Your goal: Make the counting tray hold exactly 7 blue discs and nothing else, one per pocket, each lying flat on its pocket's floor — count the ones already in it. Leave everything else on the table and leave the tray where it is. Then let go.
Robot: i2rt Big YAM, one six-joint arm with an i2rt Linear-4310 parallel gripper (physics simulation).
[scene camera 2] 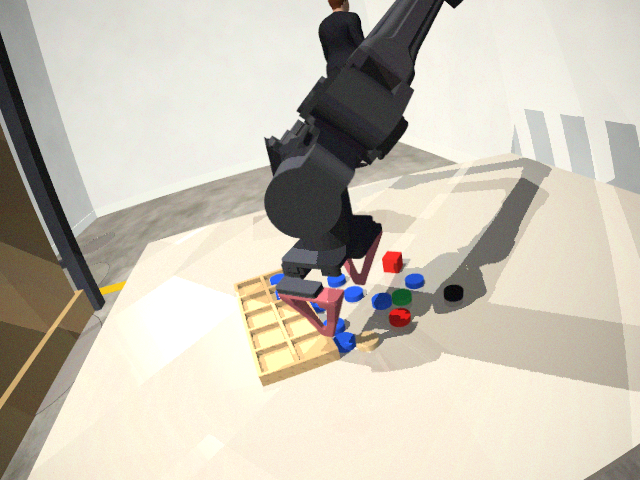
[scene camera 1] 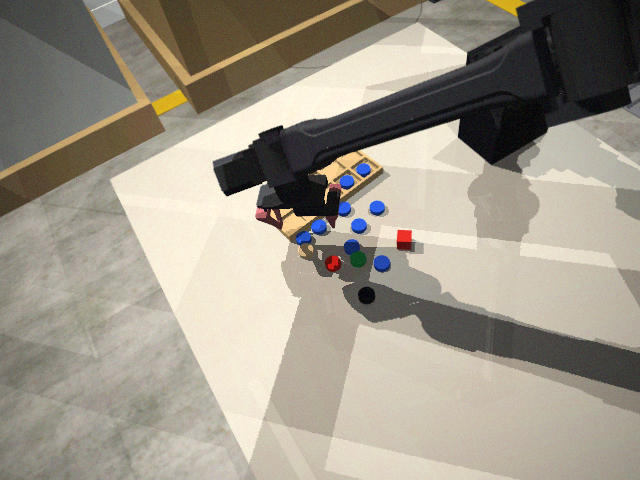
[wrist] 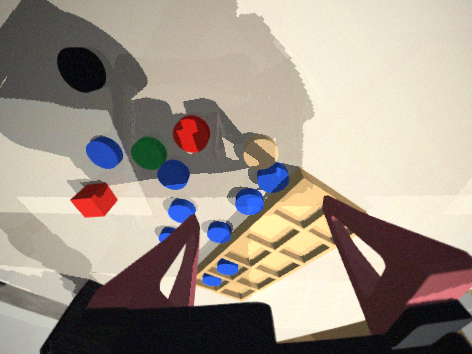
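Note:
The wooden counting tray (scene camera 1: 295,231) (scene camera 2: 299,368) (wrist: 306,185) has two rows of pockets. Two blue discs, one (scene camera 1: 363,169) (wrist: 212,280) in an end pocket and one (scene camera 1: 346,181) (wrist: 227,267) beside it, lie in the tray; the arm hides part of it in scene view 1. Several blue discs lie outside along its long side. One blue disc (scene camera 1: 303,238) (scene camera 2: 344,342) (wrist: 273,178) is close against the tray's near corner; another (scene camera 1: 318,226) (wrist: 249,202) is beside it. My gripper (scene camera 1: 307,226) (scene camera 2: 345,308) (wrist: 258,211) is open and empty, above the tray's long edge.
A tan disc (scene camera 1: 306,251) (scene camera 2: 367,341) (wrist: 260,151) adjoins the corner blue disc. A red disc (scene camera 1: 332,263) (scene camera 2: 399,317), green disc (scene camera 1: 358,258) (scene camera 2: 401,297), black disc (scene camera 1: 366,295) (scene camera 2: 453,292) and red cube (scene camera 1: 404,239) (scene camera 2: 392,261) (wrist: 94,200) lie farther from the tray.

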